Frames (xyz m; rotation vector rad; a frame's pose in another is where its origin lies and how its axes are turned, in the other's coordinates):
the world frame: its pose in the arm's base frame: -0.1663 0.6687 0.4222 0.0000 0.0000 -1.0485
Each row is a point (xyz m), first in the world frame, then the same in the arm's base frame.
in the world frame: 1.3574 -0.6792 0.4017
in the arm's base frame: -0.0778 -0.8466 0.8239
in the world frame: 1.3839 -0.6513 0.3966
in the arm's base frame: -0.0404 -0.8556 0.8188
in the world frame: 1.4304 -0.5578 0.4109
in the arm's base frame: 0.0639 -0.8493 0.8331
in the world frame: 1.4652 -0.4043 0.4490
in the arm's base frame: 0.2142 -0.8028 0.8712
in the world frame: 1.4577 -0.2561 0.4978
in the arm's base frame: 0.3389 -0.7224 0.9200
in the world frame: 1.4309 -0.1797 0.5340
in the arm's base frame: 0.3918 -0.6611 0.9562
